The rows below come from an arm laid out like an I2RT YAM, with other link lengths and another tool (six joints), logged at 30 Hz.
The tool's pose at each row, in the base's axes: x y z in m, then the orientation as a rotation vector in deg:
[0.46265 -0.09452 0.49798 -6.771 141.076 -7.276]
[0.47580 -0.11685 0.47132 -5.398 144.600 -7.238]
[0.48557 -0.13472 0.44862 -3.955 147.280 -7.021]
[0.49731 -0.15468 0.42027 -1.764 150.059 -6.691]
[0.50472 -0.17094 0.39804 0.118 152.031 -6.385]
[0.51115 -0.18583 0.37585 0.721 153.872 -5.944]
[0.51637 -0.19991 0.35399 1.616 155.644 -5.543]
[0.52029 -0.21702 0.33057 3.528 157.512 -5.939]
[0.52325 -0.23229 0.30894 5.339 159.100 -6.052]
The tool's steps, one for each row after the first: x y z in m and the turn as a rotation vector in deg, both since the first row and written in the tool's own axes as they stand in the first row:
[0.00885 -0.01960 0.03033 0.062 3.516 0.971]
[0.01737 -0.03507 0.05519 0.071 6.189 2.015]
[0.02809 -0.05204 0.08580 0.174 8.984 3.580]
[0.03796 -0.06586 0.10872 0.272 10.991 4.909]
[0.04841 -0.07826 0.13091 -0.022 12.821 5.376]
[0.05950 -0.08985 0.15203 -0.212 14.602 6.025]
[0.07292 -0.10417 0.17374 0.369 16.582 7.153]
[0.08576 -0.11684 0.19334 0.747 18.277 8.272]

